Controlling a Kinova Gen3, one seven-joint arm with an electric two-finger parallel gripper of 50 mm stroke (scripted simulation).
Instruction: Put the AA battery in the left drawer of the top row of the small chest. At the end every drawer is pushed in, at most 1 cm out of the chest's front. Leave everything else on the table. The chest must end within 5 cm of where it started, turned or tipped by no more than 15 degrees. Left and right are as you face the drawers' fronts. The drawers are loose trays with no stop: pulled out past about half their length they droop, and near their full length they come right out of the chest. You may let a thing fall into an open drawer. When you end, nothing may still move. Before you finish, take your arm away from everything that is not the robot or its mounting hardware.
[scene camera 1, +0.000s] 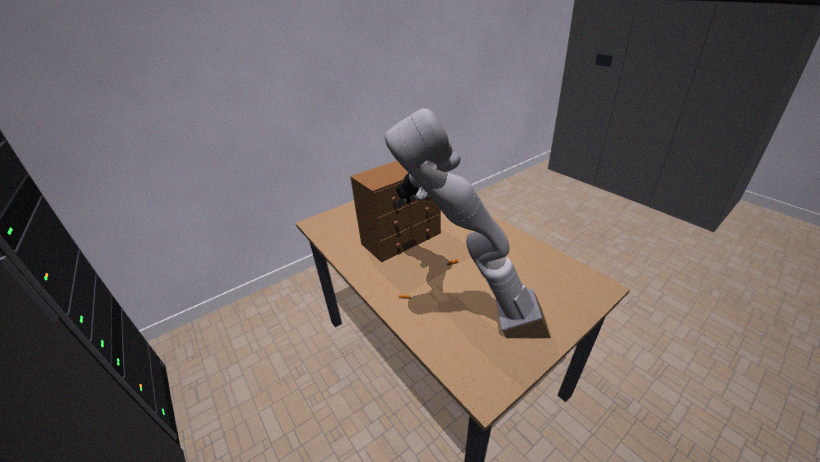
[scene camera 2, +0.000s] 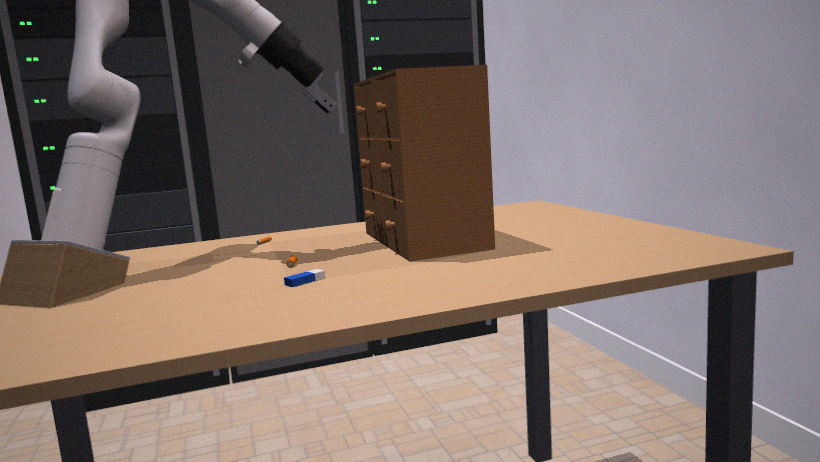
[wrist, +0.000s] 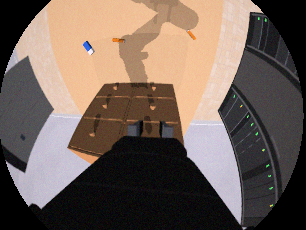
Labels:
A brown chest shows in scene camera 1 (364, 184), in scene camera 2 (444, 124) and in the wrist view (89, 157).

